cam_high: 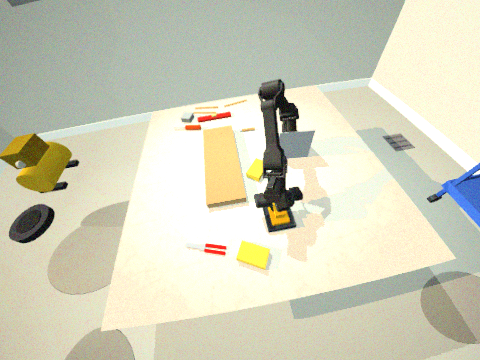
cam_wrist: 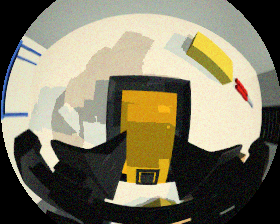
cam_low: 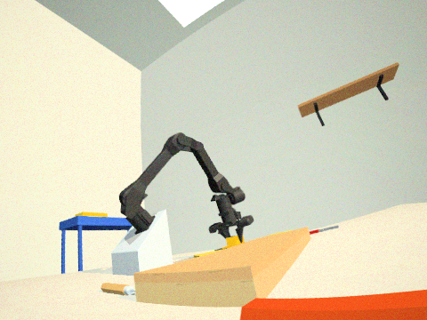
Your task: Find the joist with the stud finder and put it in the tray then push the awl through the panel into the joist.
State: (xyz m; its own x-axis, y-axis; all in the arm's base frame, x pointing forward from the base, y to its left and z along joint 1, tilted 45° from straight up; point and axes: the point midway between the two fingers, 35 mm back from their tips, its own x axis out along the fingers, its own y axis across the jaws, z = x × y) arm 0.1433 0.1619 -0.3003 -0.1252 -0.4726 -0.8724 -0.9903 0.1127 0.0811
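My gripper tip is now 1 cm to the left of the dark tray and 2 cm above it. Also, from my gripper tip: yellow stud finder: 2 cm to the right, 2 cm above; red level: 21 cm ahead, 77 cm to the right, 1 cm below; awl: 5 cm ahead, 58 cm to the right, 2 cm below.
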